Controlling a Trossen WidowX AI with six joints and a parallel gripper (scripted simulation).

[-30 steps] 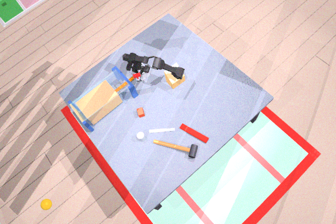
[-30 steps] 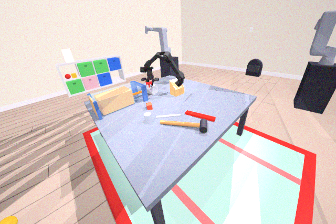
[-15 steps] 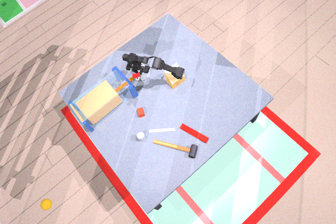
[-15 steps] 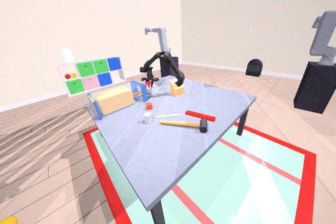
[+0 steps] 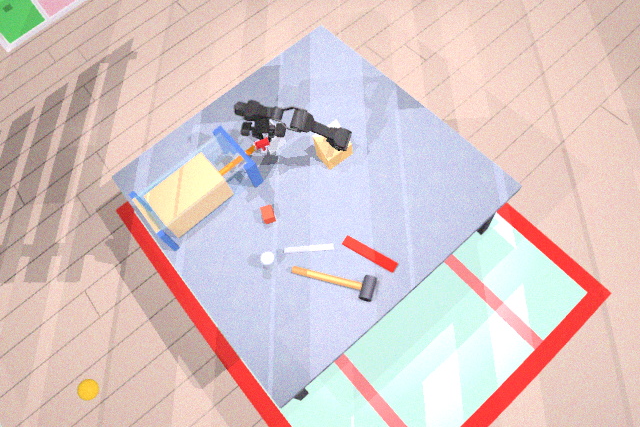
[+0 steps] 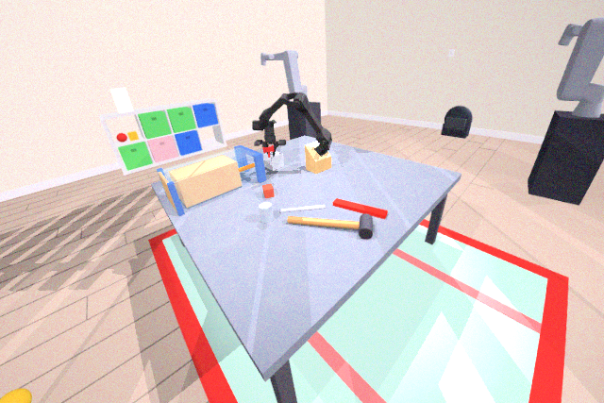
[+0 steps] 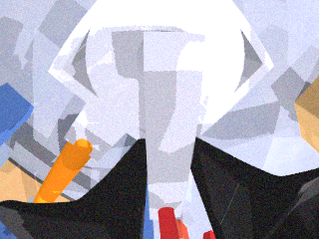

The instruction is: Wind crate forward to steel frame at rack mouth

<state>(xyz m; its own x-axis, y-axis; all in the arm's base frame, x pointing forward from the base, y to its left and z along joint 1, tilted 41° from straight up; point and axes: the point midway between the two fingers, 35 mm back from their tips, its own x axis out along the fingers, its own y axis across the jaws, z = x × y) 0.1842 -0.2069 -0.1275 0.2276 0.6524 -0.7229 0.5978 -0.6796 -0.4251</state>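
Right now my gripper tip is 1 cm short of the white crank handle, 1 cm to the right of it and 2 cm below it. Round my gripper tip: white bar (22 cm ahead, 45 cm to the left, 9 cm below); red knob (4 cm ahead, 3 cm to the left, 5 cm above); white winch (5 cm behind, 4 cm to the right, 6 cm below).
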